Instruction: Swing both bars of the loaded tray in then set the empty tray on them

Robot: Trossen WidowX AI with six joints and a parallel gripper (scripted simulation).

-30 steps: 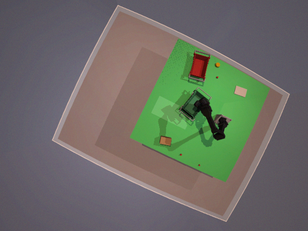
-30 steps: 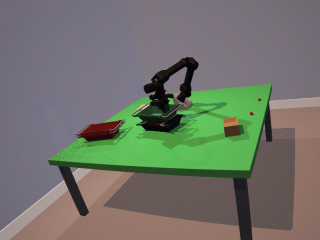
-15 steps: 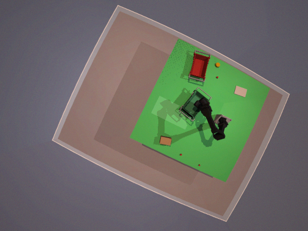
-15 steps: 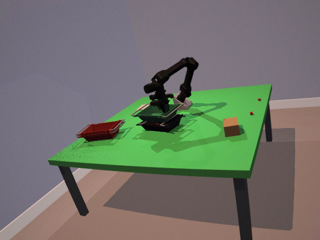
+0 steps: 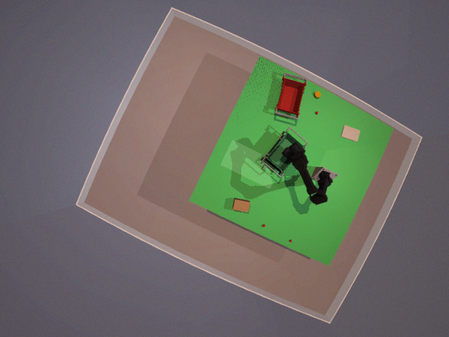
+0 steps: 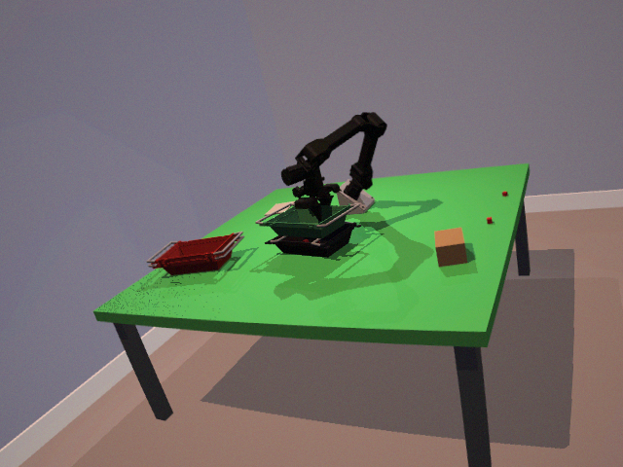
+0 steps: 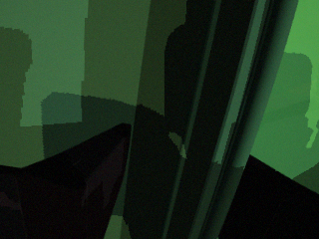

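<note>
The green tray is 6 cm ahead of my gripper tip, 3 cm to the right of it and 3 cm above it. The rest, counted from my gripper tip: brown box: 24 cm ahead, 45 cm to the left, 5 cm below; tan flat plate: 46 cm behind, 37 cm to the right, 8 cm below.
</note>
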